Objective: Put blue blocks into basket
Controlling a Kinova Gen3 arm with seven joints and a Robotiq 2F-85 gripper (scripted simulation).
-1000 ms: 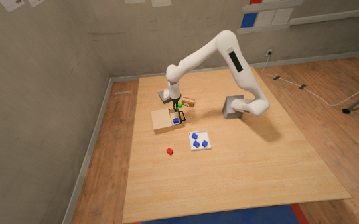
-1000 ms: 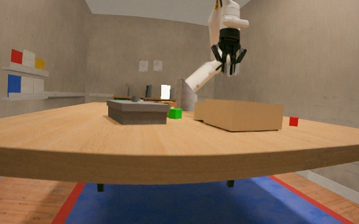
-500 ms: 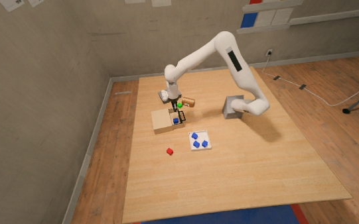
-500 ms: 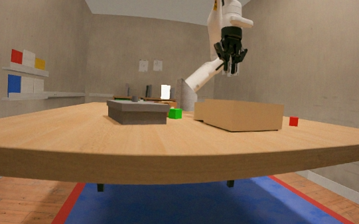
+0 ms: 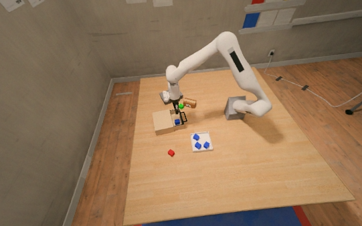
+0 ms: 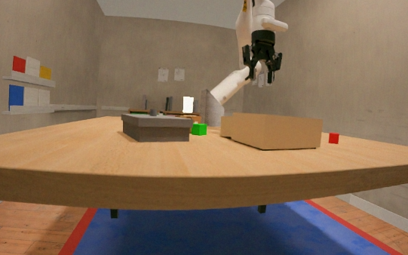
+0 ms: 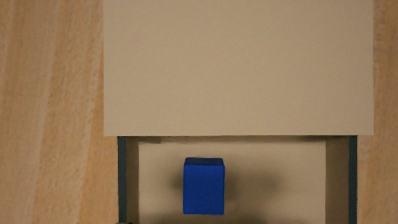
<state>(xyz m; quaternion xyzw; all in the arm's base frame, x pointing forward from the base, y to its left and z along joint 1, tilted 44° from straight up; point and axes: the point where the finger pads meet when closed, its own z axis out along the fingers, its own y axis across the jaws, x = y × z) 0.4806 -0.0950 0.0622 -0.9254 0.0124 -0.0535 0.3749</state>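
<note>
Right now the drawer is 1 cm ahead of my hand, 2 cm to the right of it and 16 cm below it. From my hand the other things lie so: brown cardboard box: 15 cm behind, 18 cm to the right, 15 cm below; then light wooden cabinet: 6 cm ahead, 2 cm to the right, 15 cm below; then green block: 6 cm behind, 17 cm to the right, 17 cm below.
</note>
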